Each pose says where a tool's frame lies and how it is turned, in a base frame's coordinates. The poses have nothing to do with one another.
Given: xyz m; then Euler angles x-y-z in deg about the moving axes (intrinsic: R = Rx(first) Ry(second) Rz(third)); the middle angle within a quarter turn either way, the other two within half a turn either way.
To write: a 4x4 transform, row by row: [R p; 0 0 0 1], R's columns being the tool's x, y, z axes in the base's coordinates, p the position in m. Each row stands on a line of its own. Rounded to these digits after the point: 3 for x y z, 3 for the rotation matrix.
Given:
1: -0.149 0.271 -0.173 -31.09 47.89 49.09
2: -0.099 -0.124 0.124 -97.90 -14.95 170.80
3: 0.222 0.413 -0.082 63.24 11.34 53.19
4: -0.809 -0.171 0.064 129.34 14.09 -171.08
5: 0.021 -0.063 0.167 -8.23 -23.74 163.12
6: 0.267 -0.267 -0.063 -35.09 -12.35 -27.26
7: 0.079 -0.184 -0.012 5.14 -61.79 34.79
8: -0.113 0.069 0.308 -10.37 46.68 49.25
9: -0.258 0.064 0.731 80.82 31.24 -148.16
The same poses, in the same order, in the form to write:
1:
0.439 -0.507 0.742 -0.149
0.396 0.850 0.346 0.271
-0.806 0.142 0.574 -0.173
0 0 0 1

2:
-0.954 -0.154 -0.258 -0.099
-0.274 0.095 0.957 -0.124
-0.123 0.983 -0.133 0.124
0 0 0 1

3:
0.587 -0.785 0.197 0.222
0.466 0.129 -0.875 0.413
0.662 0.606 0.441 -0.082
0 0 0 1

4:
-0.958 0.150 0.243 -0.809
-0.088 0.655 -0.750 -0.171
-0.272 -0.740 -0.615 0.064
0 0 0 1

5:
-0.876 -0.266 -0.403 0.021
0.232 -0.964 0.131 -0.063
-0.423 0.021 0.906 0.167
0 0 0 1

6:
0.868 0.447 -0.214 0.267
-0.265 0.784 0.562 -0.267
0.419 -0.431 0.799 -0.063
0 0 0 1

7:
0.388 -0.270 -0.881 0.079
0.503 0.863 -0.042 -0.184
0.772 -0.427 0.471 -0.012
0 0 0 1

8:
0.448 -0.520 0.728 -0.113
0.660 0.741 0.123 0.069
-0.604 0.425 0.675 0.308
0 0 0 1

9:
-0.726 0.451 0.519 -0.258
-0.519 0.135 -0.844 0.064
-0.451 -0.882 0.136 0.731
0 0 0 1

